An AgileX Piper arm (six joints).
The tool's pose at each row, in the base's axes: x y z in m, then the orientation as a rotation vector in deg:
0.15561 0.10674 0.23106 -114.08 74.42 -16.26
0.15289 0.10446 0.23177 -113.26 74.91 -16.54
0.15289 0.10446 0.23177 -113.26 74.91 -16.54
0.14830 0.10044 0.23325 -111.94 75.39 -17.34
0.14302 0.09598 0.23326 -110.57 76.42 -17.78
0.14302 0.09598 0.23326 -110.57 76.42 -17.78
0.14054 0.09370 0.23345 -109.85 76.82 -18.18
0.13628 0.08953 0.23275 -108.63 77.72 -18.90
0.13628 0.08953 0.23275 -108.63 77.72 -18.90
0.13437 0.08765 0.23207 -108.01 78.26 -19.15
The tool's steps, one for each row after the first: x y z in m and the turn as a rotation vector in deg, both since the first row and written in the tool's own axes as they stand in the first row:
0.00056 0.00194 -0.00301 0.53 0.23 0.57
0.00056 0.00194 -0.00301 0.53 0.23 0.57
0.00160 0.00505 -0.00836 1.61 0.69 1.22
0.00299 0.00975 -0.01324 2.38 1.18 2.30
0.00299 0.00975 -0.01324 2.38 1.18 2.30
0.00376 0.01187 -0.01575 2.89 1.48 2.74
0.00551 0.01626 -0.01944 3.67 2.14 3.60
0.00551 0.01626 -0.01944 3.67 2.14 3.60
0.00638 0.01848 -0.02084 3.99 2.45 4.12

